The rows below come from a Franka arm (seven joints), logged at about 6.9 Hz.
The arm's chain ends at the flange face. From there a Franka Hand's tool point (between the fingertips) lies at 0.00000 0.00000 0.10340 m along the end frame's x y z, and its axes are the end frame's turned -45 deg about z.
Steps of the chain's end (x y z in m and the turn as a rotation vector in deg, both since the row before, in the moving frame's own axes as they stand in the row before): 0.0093 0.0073 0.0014 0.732 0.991 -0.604; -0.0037 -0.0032 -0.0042 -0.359 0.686 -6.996; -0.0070 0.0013 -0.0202 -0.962 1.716 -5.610
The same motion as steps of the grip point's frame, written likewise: 0.0036 0.0121 0.0014 -0.183 1.218 -0.604; 0.0001 -0.0036 -0.0042 -0.739 0.231 -6.996; -0.0047 -0.0007 -0.0203 -1.894 0.533 -5.610
